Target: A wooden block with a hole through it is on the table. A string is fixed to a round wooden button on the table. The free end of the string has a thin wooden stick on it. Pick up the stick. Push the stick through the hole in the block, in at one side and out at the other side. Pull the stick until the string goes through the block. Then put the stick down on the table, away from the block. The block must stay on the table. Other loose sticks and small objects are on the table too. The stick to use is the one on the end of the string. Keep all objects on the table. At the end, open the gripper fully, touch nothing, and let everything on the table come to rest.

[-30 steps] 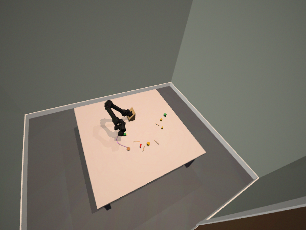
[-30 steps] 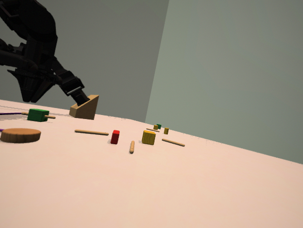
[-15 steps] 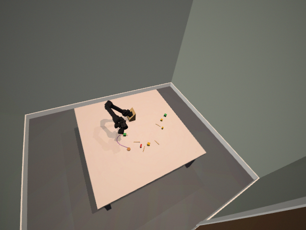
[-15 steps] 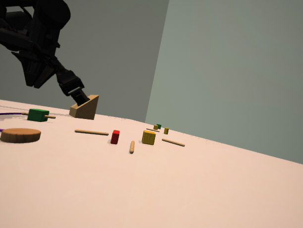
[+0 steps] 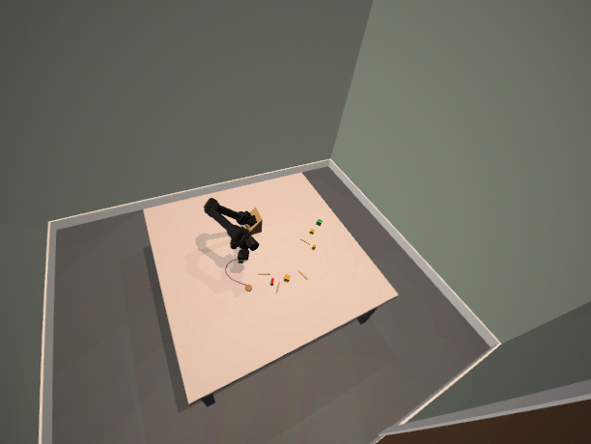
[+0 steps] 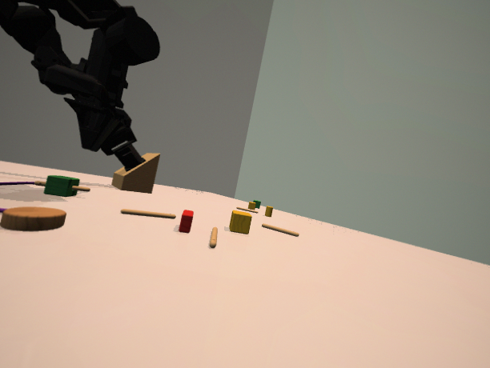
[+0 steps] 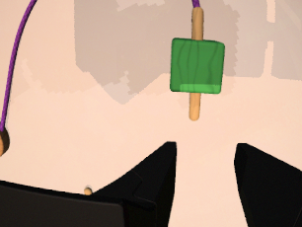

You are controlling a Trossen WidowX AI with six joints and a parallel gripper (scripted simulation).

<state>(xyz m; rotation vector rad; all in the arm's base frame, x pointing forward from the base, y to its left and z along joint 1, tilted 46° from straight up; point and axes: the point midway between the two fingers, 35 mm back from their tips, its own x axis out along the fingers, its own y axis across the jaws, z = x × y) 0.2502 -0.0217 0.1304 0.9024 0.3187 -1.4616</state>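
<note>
Now: gripper tip 70 mm above the green block, 20 mm to the left of it and 10 mm past it. From my gripper tip the other things lie so: red block (190 mm ahead, 130 mm to the left, 70 mm below); then thin wooden stick (70 mm below, 40 mm to the right, 10 mm behind); then round wooden button (190 mm ahead, 80 mm below, 20 mm to the right).
</note>
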